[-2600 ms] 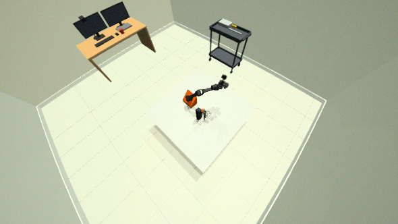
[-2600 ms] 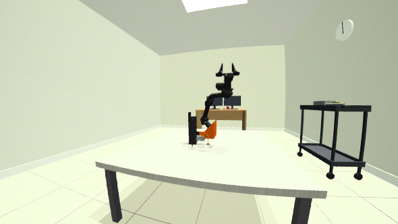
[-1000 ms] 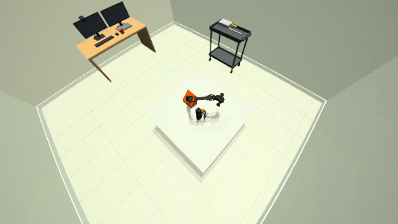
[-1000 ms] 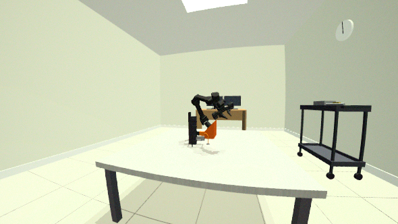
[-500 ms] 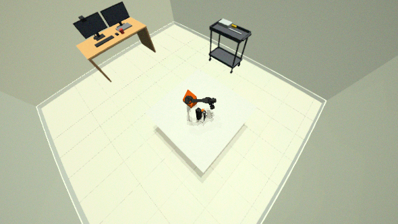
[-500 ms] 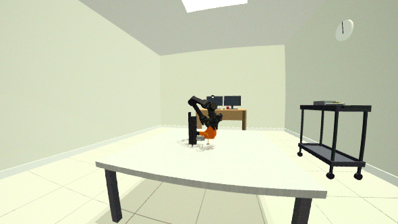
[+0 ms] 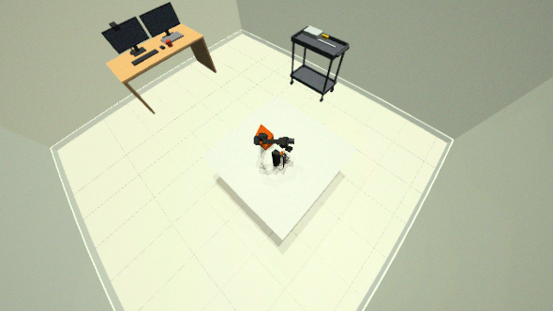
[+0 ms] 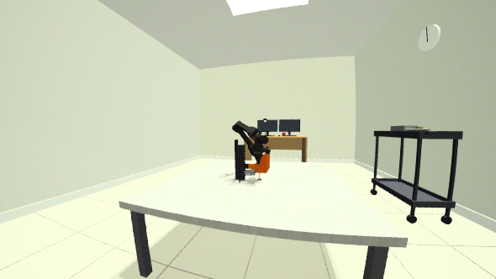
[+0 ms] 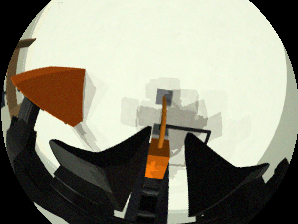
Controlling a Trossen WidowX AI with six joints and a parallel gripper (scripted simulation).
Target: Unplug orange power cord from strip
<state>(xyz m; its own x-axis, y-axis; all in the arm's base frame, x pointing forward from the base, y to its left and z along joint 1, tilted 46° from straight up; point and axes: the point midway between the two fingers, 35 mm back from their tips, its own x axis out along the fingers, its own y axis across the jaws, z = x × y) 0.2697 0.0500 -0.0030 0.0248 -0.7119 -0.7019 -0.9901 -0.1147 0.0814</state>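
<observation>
Now: gripper tip 1 cm short of the orange plug, 7 cm to the left of it and 1 cm above it.
</observation>
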